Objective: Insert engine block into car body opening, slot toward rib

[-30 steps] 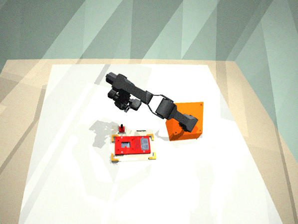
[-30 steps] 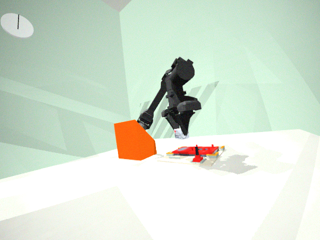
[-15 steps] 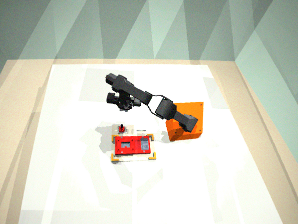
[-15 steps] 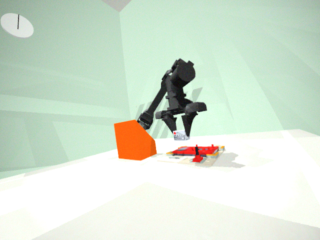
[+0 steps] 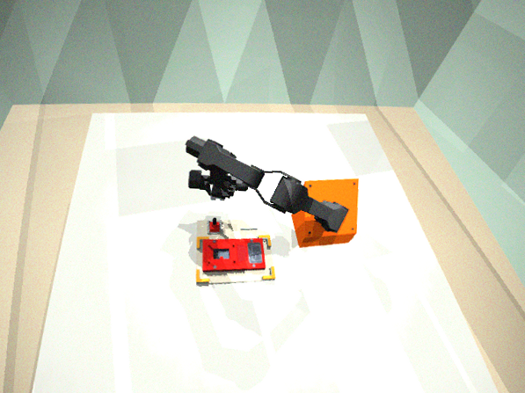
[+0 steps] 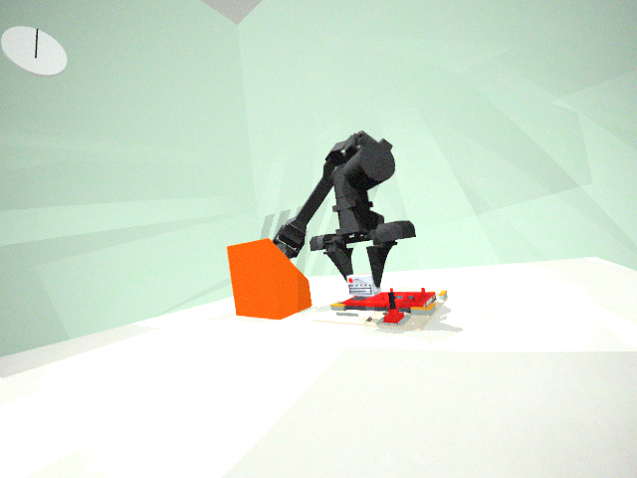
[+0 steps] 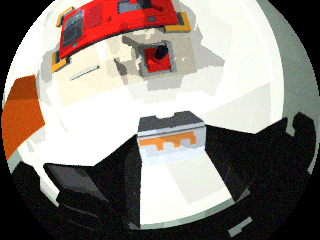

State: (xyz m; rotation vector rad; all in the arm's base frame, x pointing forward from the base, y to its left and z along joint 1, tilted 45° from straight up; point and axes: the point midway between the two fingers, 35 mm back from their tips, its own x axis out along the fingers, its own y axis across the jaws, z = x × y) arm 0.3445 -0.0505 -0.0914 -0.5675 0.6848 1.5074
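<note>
Right now the black post is 80 mm to the left of my gripper tip, 60 mm below it and 20 mm ahead of it. The rest, counted from my gripper tip: engine block (right at my gripper tip).
</note>
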